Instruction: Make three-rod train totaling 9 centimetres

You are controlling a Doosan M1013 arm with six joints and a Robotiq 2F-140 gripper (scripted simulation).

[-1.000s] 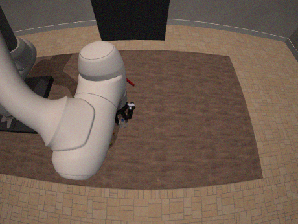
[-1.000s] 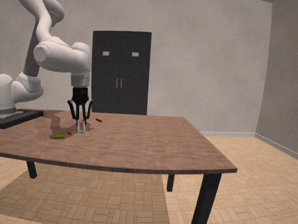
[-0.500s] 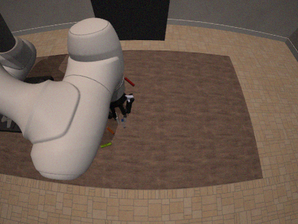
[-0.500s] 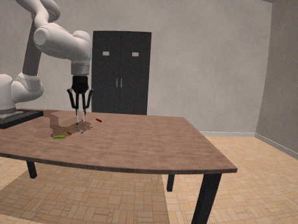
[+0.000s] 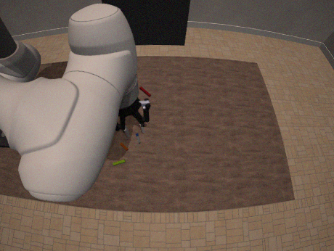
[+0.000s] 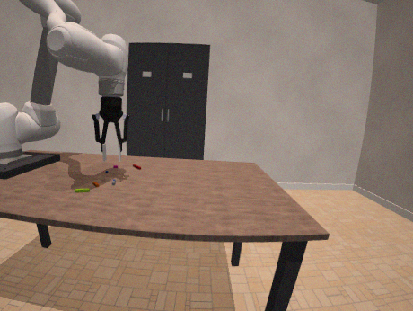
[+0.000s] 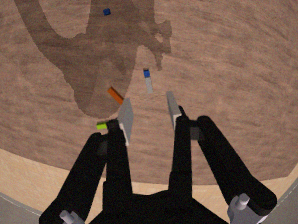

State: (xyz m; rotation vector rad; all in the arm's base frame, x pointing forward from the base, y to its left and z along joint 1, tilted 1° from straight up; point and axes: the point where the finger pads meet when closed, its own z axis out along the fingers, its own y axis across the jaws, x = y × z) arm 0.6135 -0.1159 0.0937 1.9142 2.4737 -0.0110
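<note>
Now: the lime rod 120 mm below my hand, 90 mm to the right of it and 80 mm behind it. Also, from my hand: orange rod 120 mm below, 60 mm behind, 30 mm to the right; then grey rod 120 mm below; then magenta rod 220 mm to the left, 120 mm below, 80 mm behind.
</note>
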